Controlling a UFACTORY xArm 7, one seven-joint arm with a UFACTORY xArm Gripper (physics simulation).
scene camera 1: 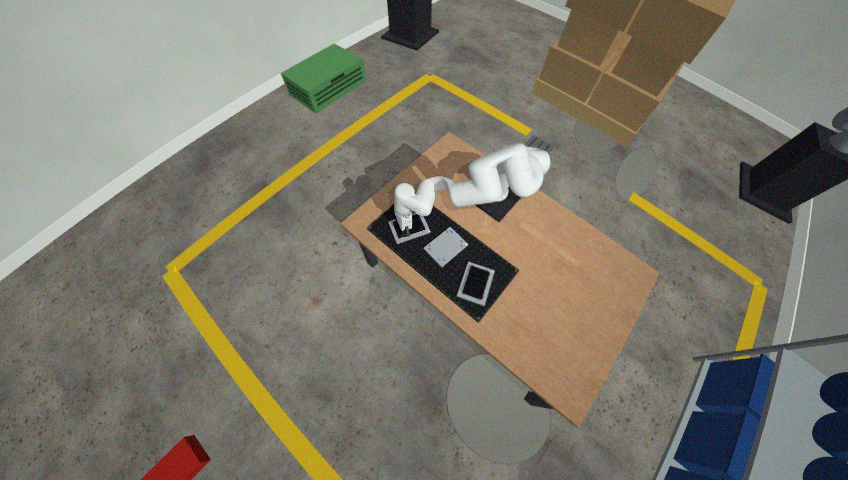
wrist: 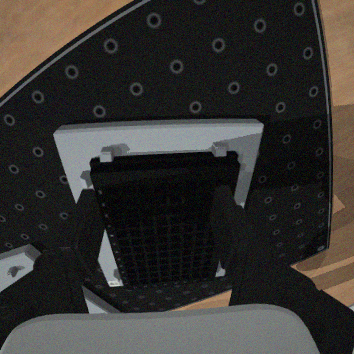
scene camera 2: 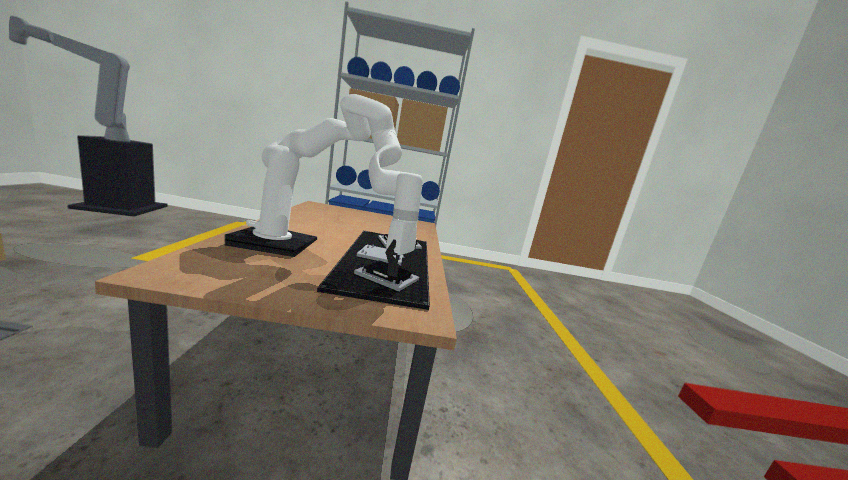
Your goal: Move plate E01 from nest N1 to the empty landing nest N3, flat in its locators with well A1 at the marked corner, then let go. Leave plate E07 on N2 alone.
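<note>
Black plate E01 lies within light nest N1; any slight lift cannot be told. My gripper is shut on E01, one finger against each long side. The middle nest shows a bare light top with small locators; its corner shows at the wrist view's lower left. The far nest holds a dark plate. The labels N2, N3 and E07 and the marked corner cannot be read.
The nests stand in a row on a black perforated board on the wooden table. The arm's black base stands beside the board. The middle nest is directly next to N1.
</note>
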